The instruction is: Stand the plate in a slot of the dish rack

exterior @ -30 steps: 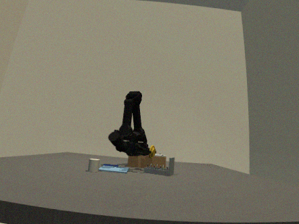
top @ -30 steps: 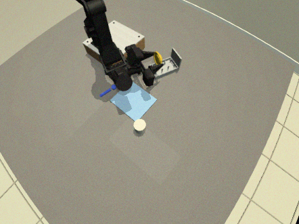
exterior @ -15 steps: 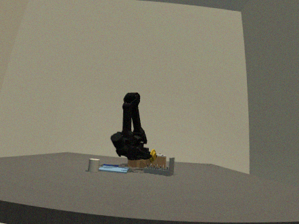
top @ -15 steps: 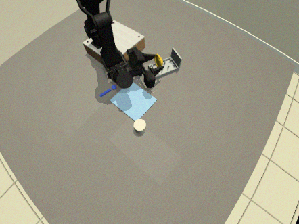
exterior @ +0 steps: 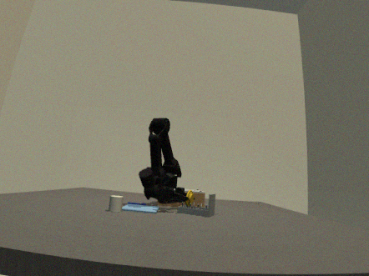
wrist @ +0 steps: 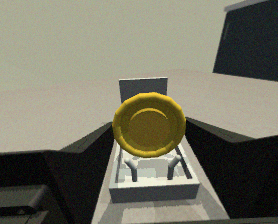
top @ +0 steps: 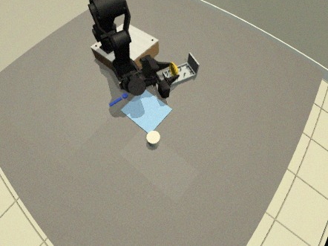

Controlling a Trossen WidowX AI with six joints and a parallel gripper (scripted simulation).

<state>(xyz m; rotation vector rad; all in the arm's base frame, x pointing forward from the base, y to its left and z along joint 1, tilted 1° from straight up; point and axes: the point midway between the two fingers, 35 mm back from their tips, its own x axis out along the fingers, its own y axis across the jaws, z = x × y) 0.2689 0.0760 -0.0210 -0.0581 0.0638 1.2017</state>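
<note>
The yellow plate is 1 cm to the right of my gripper tip. The rest, counted from my gripper tip: blue spoon: 9 cm behind, 23 cm to the right, 5 cm below; then grey dish rack: 1 cm ahead, 2 cm to the left, 3 cm below; then light blue cloth: 2 cm ahead, 19 cm to the right, 5 cm below.
</note>
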